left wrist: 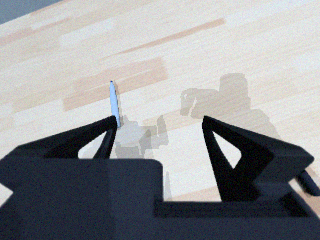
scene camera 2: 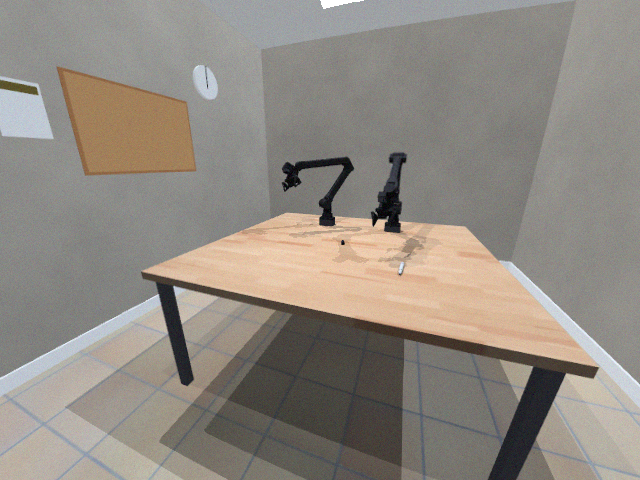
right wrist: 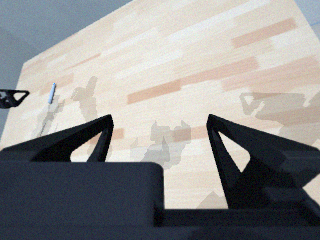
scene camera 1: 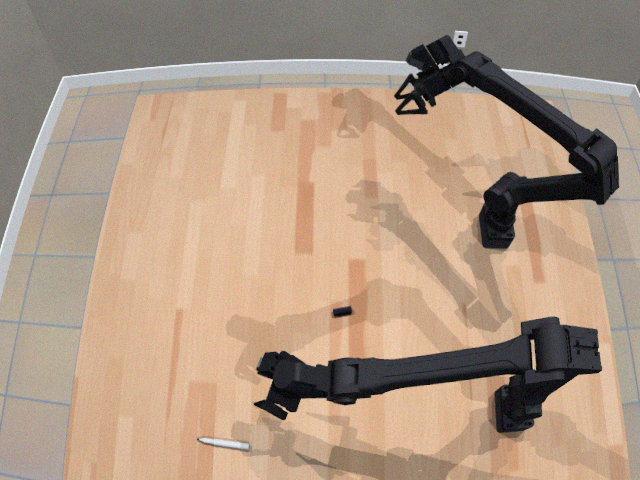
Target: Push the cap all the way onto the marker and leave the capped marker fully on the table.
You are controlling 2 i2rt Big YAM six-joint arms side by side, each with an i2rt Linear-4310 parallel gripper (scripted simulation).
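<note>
Left gripper [scene camera 1: 262, 386], [left wrist: 159, 120]. Right gripper [scene camera 1: 395, 105], [right wrist: 160, 119].
</note>
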